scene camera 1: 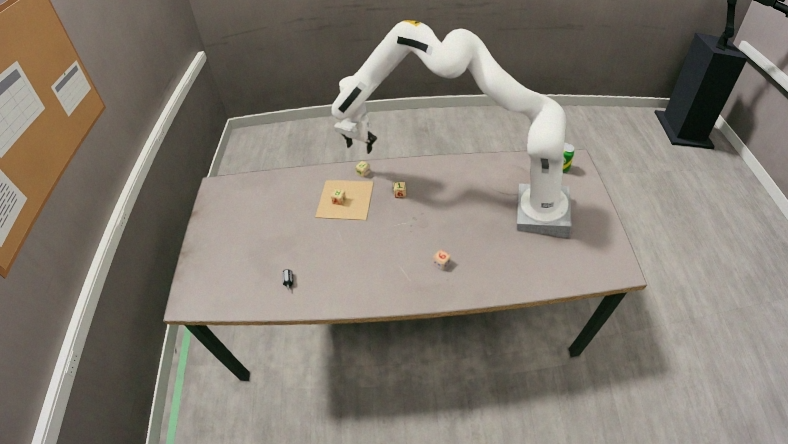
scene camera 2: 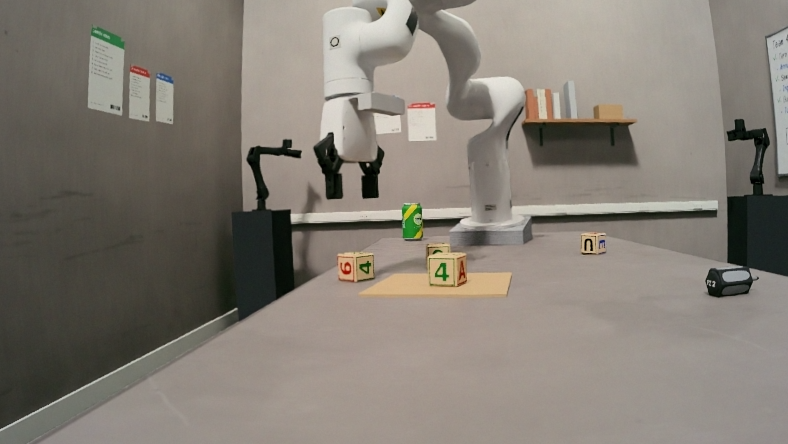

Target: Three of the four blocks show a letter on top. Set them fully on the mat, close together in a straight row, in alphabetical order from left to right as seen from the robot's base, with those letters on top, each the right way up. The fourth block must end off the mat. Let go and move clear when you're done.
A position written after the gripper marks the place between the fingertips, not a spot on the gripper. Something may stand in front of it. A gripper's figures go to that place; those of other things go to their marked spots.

Labels:
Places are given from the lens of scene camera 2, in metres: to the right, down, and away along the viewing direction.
gripper [scene camera 2: 353, 198]: -0.07, -0.04, 0.87
tan mat [scene camera 2: 478, 284]: 0.12, 0.09, 0.75
black device [scene camera 2: 734, 280]: 0.41, 0.07, 0.53
green can [scene camera 2: 412, 225]: 0.06, 0.01, 1.70
The marked spots on the black device and the green can are 1.22 m apart.

